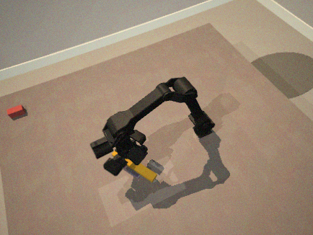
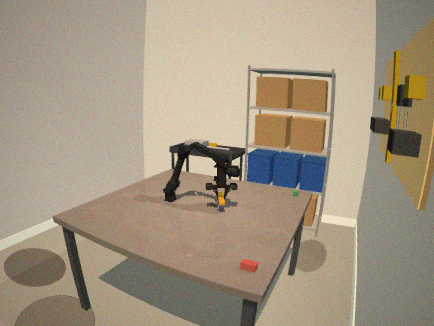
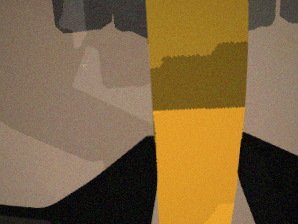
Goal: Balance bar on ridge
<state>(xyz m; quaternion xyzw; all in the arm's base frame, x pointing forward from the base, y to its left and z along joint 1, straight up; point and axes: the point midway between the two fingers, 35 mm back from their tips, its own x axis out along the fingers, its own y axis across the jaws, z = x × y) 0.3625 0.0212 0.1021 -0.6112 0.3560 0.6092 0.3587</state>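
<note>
The yellow bar lies 20 mm to the left of my gripper tip and 10 mm behind it. Also, from my gripper tip: red block: 520 mm to the right, 380 mm ahead, 50 mm below; then small green block: 480 mm to the left, 380 mm ahead, 50 mm below.
</note>
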